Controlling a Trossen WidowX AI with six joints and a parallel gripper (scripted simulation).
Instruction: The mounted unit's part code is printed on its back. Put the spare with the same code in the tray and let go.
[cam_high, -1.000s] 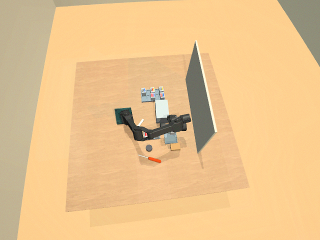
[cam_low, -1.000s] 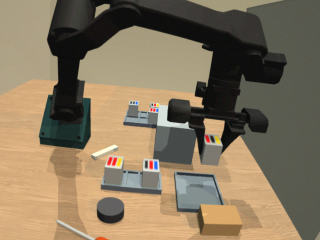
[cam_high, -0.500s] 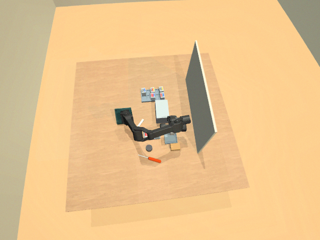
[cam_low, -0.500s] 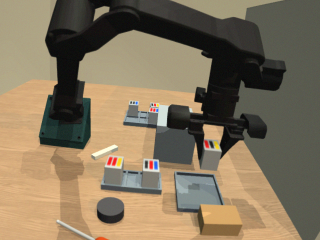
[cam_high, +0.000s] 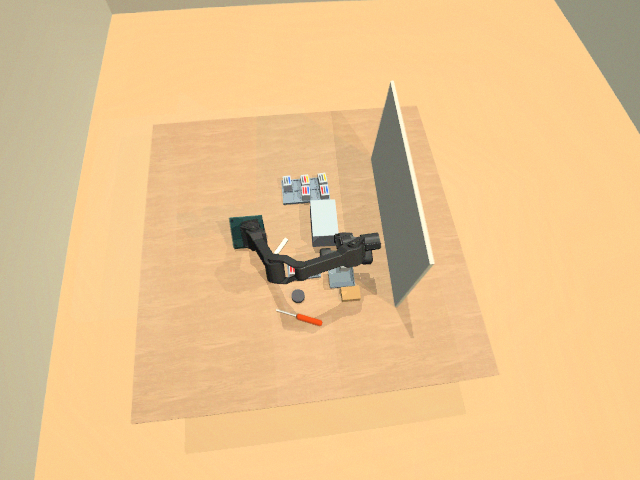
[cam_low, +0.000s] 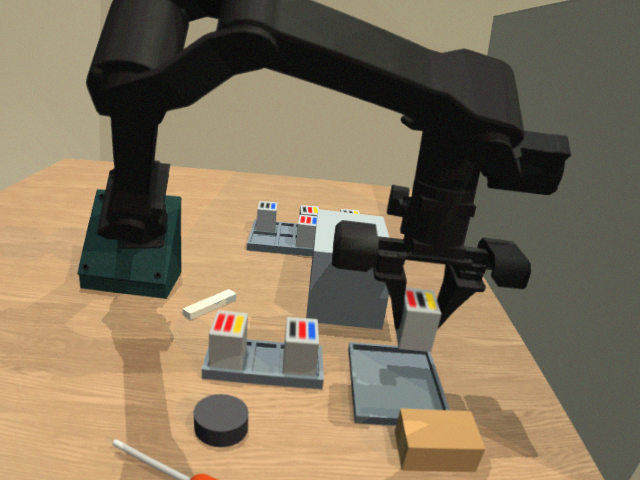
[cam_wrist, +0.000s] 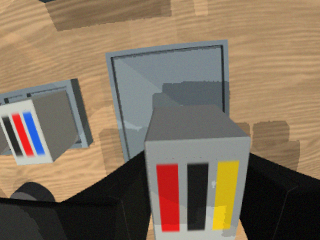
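Now: the grey tray 1 cm behind my gripper tip and 7 cm below it. The rest, counted from my gripper tip: orange block (1 cm ahead, 10 cm to the right, 6 cm below); then mounted unit (3 cm behind, 21 cm to the left, 2 cm below); then black puck (19 cm behind, 7 cm to the right, 6 cm below).
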